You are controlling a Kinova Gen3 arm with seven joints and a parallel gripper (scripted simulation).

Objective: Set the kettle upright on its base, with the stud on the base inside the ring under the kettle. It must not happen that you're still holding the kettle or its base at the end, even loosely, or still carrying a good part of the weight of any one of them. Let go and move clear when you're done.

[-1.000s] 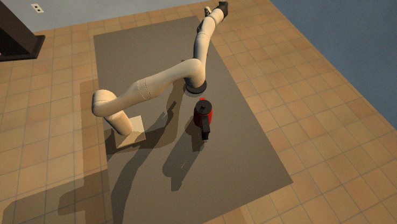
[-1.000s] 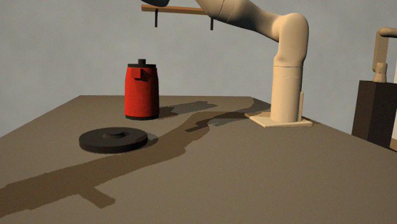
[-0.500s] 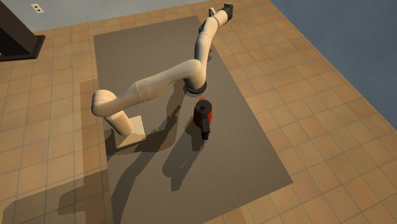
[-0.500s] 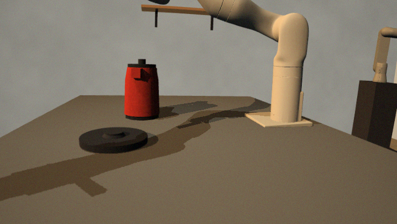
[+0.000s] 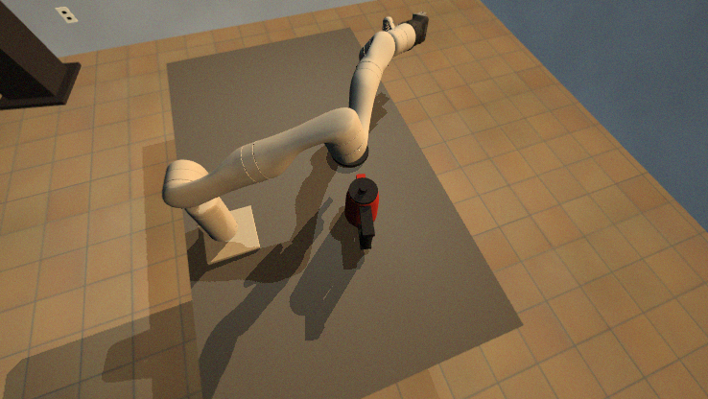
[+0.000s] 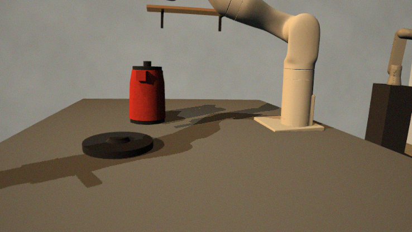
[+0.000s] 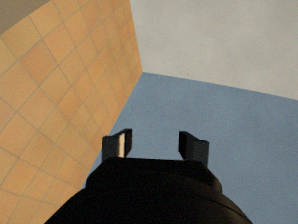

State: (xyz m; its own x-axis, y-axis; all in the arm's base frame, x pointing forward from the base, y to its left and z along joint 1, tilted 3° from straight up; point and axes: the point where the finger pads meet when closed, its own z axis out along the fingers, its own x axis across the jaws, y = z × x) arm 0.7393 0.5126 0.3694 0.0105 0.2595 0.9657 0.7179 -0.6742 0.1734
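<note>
The red kettle lies 57 cm to the right of my hand, 28 cm behind it and 24 cm below it. From my hand the other things lie so: black base (32 cm below, 28 cm behind, 26 cm to the right).
</note>
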